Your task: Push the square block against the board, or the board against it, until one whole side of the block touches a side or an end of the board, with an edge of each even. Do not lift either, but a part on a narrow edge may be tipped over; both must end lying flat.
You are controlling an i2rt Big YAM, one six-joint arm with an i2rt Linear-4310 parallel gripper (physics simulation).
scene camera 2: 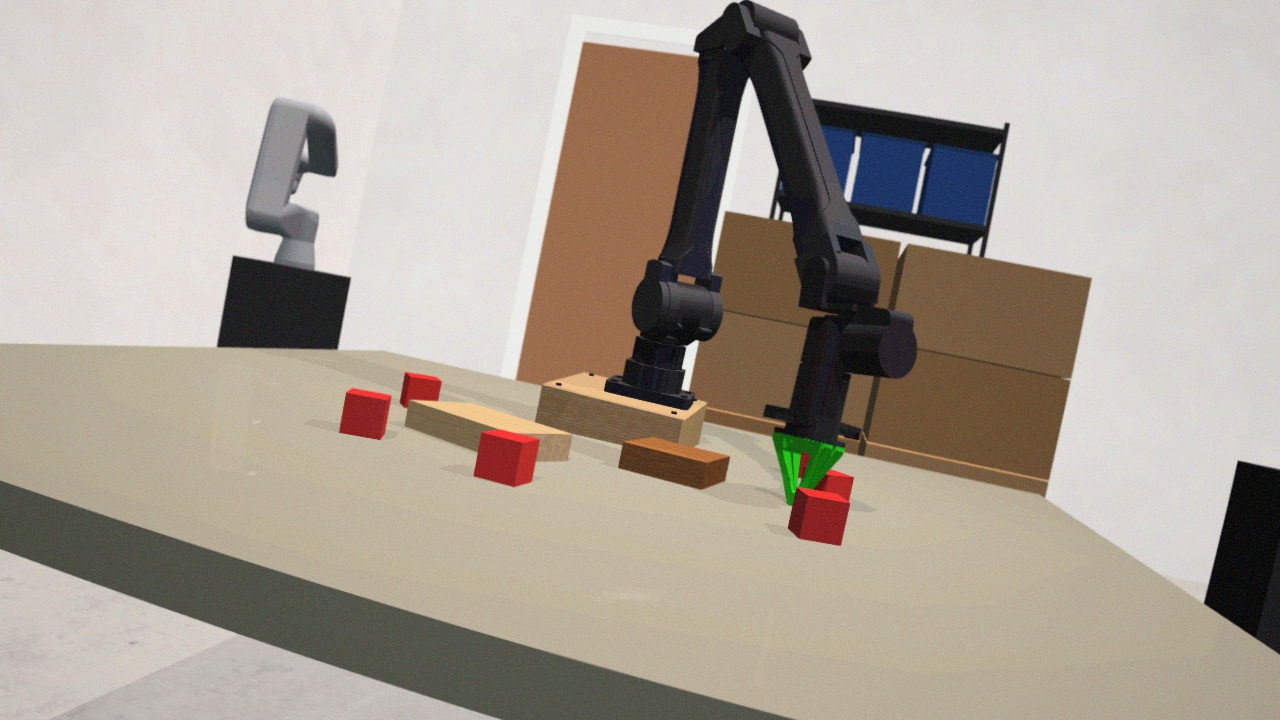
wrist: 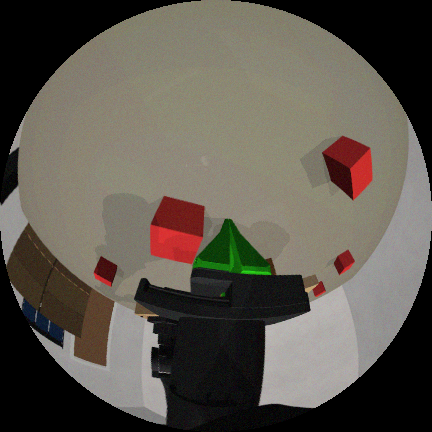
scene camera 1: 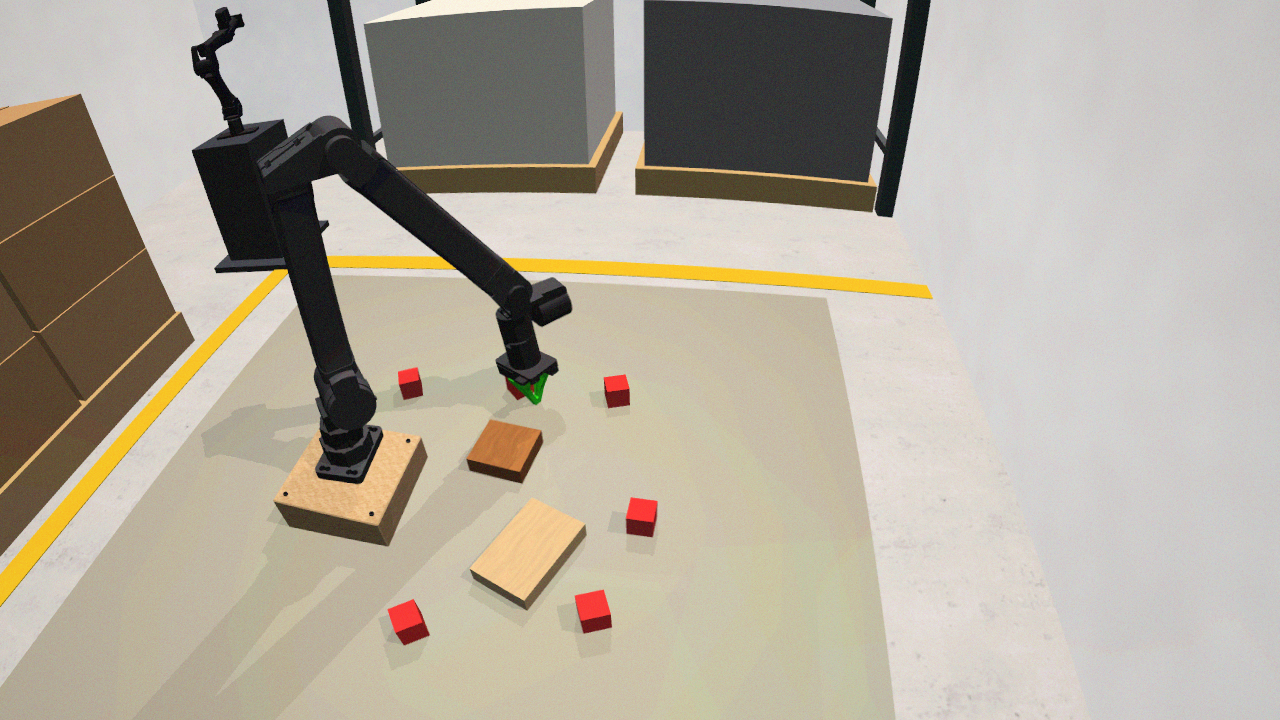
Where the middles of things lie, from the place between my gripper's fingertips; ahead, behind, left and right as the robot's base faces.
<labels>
Right now the square block (scene camera 2: pixel 689 466) is 140 mm to the right of my hand, 30 mm behind it and 20 mm above it. Round my hand: board (scene camera 1: pixel 519 564): 340 mm to the right, 40 mm ahead, 20 mm above.
</labels>
